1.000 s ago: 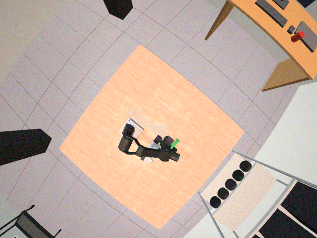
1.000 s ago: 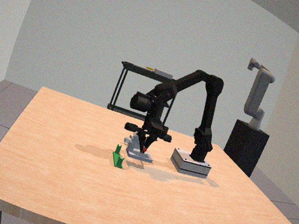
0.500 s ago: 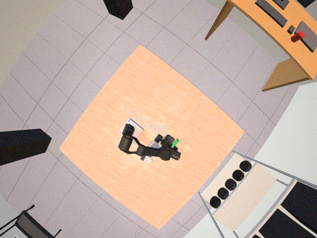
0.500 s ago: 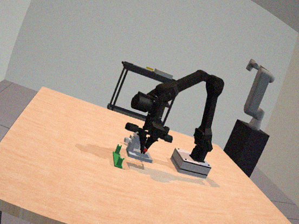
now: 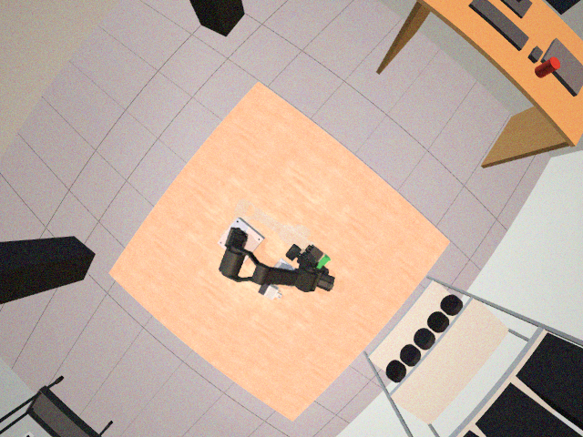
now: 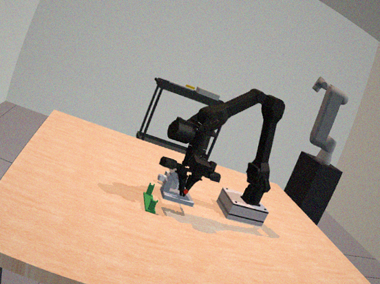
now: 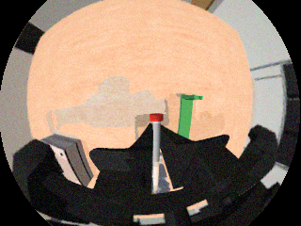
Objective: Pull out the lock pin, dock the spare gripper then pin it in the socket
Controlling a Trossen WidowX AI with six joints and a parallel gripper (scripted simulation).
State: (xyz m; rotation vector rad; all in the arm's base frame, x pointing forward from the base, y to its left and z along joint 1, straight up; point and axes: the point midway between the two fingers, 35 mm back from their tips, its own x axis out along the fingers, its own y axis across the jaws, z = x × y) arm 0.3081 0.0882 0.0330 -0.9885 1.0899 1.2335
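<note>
Right now the green cradle is 8 cm ahead of my gripper tip, 4 cm below it and 3 cm to the right of it. Also, from my gripper tip: grey mount: 13 cm to the right, 2 cm behind, 1 cm below; then spare gripper: 24 cm to the right, 5 cm behind, 4 cm below.
</note>
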